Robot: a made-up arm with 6 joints. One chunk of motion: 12 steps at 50 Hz.
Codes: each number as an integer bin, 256 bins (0 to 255) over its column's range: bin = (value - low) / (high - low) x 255, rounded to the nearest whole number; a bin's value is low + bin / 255 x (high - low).
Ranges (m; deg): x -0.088..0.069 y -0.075..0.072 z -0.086..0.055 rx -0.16..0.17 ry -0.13..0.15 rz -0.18..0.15
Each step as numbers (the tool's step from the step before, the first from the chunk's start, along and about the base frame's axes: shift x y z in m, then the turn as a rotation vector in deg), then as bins.
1 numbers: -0.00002 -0.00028 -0.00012 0.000 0.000 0.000
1 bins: 143 130 155 124 118 139
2 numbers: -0.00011 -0.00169 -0.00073 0.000 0.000 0.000
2 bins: 143 127 154 124 118 139
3 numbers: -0.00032 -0.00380 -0.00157 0.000 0.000 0.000
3 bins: 142 124 153 124 118 139
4 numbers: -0.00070 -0.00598 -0.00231 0.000 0.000 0.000
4 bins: 142 120 151 124 118 139
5 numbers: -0.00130 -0.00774 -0.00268 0.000 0.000 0.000
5 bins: 141 117 151 124 118 139
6 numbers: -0.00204 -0.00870 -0.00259 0.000 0.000 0.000
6 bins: 140 115 151 124 118 139
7 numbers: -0.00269 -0.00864 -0.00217 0.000 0.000 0.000
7 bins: 139 115 152 124 118 139
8 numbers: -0.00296 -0.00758 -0.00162 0.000 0.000 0.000
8 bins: 138 117 153 124 118 139
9 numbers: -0.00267 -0.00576 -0.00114 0.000 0.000 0.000
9 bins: 139 120 153 124 118 139
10 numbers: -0.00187 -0.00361 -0.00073 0.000 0.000 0.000
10 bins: 140 124 154 124 118 139
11 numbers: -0.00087 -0.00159 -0.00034 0.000 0.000 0.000
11 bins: 142 127 155 124 118 139
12 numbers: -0.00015 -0.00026 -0.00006 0.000 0.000 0.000
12 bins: 143 130 155 124 118 139
